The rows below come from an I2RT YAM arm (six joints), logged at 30 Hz.
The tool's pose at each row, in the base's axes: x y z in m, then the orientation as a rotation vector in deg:
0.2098, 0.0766, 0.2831, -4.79, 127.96, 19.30
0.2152, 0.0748, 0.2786, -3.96, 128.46, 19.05
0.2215, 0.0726, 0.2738, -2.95, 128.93, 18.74
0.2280, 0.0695, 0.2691, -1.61, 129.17, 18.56
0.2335, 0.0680, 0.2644, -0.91, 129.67, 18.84
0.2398, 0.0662, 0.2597, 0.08, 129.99, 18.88
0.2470, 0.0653, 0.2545, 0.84, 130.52, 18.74
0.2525, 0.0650, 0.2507, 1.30, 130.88, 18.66
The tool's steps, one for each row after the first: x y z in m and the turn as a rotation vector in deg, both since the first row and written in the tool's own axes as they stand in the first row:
0.0000, -0.0036, 0.0063, 0.50, 0.37, 0.56
-0.0005, -0.0079, 0.0133, 1.11, 0.68, 1.23
-0.0011, -0.0130, 0.0202, 1.71, 0.75, 2.15
-0.0011, -0.0164, 0.0268, 1.79, 1.18, 2.80
-0.0015, -0.0202, 0.0338, 2.12, 1.39, 3.56
-0.0021, -0.0234, 0.0421, 2.52, 1.83, 4.11
-0.0027, -0.0255, 0.0485, 2.76, 2.13, 4.44

